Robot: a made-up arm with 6 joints.
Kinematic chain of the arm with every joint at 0, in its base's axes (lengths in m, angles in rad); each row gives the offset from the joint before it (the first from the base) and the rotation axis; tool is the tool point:
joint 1: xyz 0 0 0.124 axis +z
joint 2: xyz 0 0.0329 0 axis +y
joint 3: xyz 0 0 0.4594 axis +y
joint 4: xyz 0 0 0.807 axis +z
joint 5: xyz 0 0 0 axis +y
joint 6: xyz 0 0 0.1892 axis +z
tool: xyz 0 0 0
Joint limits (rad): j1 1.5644..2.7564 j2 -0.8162..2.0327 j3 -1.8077..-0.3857 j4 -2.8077..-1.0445 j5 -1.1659..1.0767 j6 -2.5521..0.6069
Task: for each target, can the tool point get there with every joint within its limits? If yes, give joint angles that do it. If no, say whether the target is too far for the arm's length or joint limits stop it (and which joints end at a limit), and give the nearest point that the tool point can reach.
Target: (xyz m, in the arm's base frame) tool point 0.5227 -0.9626 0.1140
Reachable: yes | joints 1.9948 -0.5271 -1.5326 -1.1918 0.7007 -2.0950
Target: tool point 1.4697 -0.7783 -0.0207
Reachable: no: too far | nearest point 1.1282 -0.5975 0.1130 | short by 0.409 m
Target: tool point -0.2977 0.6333 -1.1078
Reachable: no: joint limits stop it (at a limit: joint 2, joint 3, joint 4, joint 5) | nearest point -0.5449 1.1592 -0.3117 | short by 0.986 m
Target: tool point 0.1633 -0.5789 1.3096
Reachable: yes | joints 1.8991 0.1634 -0.9080 -1.9571 0.0045 -1.2194
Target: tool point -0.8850 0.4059 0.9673
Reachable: yes | joints 2.5745 1.4228 -0.9626 -2.4148 -0.9210 -1.7418
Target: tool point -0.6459 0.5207 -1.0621
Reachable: no: joint limits stop it (at a limit: joint 2, joint 3, joint 4, joint 5) | nearest point -0.9972 0.8039 -0.3117 | short by 0.876 m
